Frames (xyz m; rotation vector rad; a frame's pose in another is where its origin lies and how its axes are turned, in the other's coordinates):
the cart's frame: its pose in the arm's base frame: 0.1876 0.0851 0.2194 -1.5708 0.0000 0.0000
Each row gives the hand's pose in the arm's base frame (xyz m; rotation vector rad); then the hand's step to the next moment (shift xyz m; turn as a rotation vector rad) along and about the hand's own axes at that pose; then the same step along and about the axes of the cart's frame.
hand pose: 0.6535 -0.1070 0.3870 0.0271 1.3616 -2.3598
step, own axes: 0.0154 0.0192 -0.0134 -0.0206 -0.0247 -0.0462
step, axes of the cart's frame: -0.0097 0.0262 -0.0025 0.0013 -0.0008 0.0563
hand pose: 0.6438 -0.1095 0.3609 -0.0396 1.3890 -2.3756
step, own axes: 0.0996 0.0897 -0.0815 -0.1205 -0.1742 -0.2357
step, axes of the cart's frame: -0.0815 0.1339 -0.0051 0.0060 -0.0472 0.3133
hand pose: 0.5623 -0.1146 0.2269 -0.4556 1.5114 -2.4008
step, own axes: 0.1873 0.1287 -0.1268 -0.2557 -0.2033 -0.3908
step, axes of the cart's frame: -0.2146 0.1455 -0.0222 0.0660 0.0059 0.5050
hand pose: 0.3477 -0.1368 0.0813 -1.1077 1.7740 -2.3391
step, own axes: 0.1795 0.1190 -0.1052 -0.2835 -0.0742 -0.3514
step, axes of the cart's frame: -0.2375 0.0181 -0.0266 0.0565 0.1251 0.4365
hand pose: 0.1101 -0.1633 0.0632 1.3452 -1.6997 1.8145
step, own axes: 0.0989 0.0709 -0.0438 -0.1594 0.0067 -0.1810
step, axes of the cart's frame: -0.1220 -0.0408 -0.0135 0.0019 0.1021 0.2186
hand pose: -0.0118 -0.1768 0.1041 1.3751 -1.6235 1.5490
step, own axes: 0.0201 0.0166 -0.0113 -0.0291 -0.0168 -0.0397
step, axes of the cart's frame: -0.0252 -0.0131 0.0015 0.0146 0.0095 0.0490
